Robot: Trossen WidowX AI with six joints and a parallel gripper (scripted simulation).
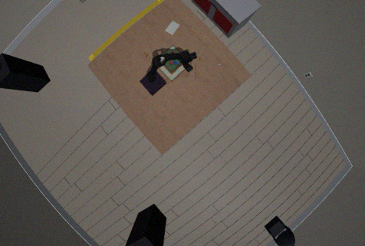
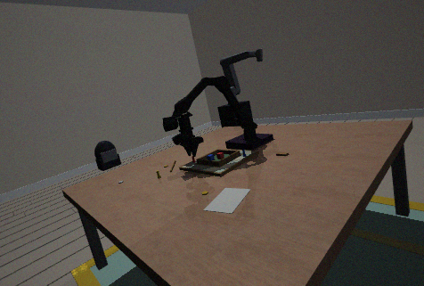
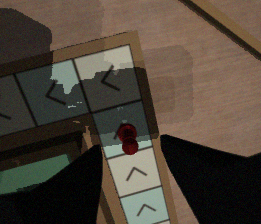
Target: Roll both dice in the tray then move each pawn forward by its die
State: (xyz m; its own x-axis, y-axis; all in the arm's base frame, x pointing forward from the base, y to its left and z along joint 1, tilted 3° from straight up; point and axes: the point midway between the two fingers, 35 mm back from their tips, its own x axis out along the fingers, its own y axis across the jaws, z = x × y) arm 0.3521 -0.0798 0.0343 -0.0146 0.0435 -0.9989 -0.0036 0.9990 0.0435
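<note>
My gripper tip is 20 mm above the red pawn. Round my gripper tip: white sheet: 440 mm to the left, 150 mm ahead, 40 mm below; blue pawn: 210 mm to the left, 160 mm behind, 20 mm below.
</note>
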